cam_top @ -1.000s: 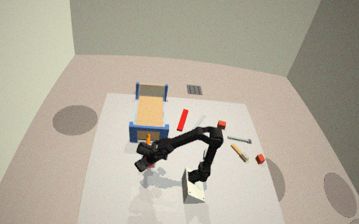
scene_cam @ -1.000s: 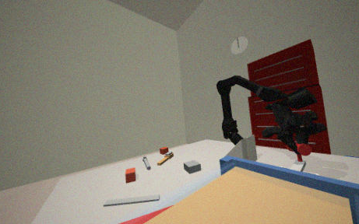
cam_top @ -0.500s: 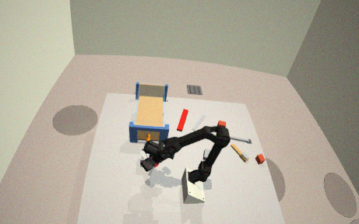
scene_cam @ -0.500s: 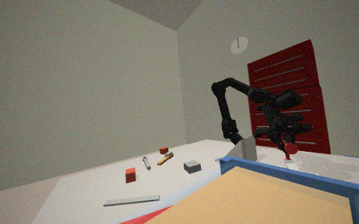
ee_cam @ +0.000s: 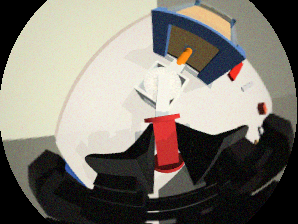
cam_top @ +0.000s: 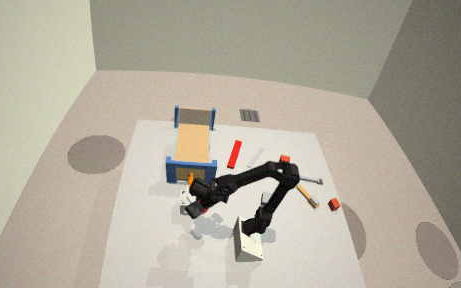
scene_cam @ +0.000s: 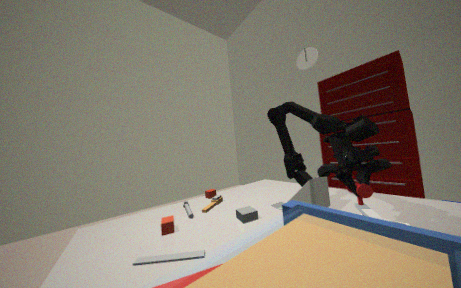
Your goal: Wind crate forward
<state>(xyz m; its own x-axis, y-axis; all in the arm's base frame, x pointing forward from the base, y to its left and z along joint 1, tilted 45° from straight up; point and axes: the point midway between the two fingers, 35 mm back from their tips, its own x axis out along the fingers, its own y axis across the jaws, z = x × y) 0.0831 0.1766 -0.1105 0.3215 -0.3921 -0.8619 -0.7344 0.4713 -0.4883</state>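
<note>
My gripper tip is 2 cm short of the winch handle, 1 cm to the right of it and 3 cm above it. Round my gripper tip: red knob: 1 cm behind, 1 cm to the right; then blue frame: 23 cm ahead, 5 cm to the left, 3 cm below; then grey winch: 6 cm ahead, 4 cm to the left, 10 cm below.
</note>
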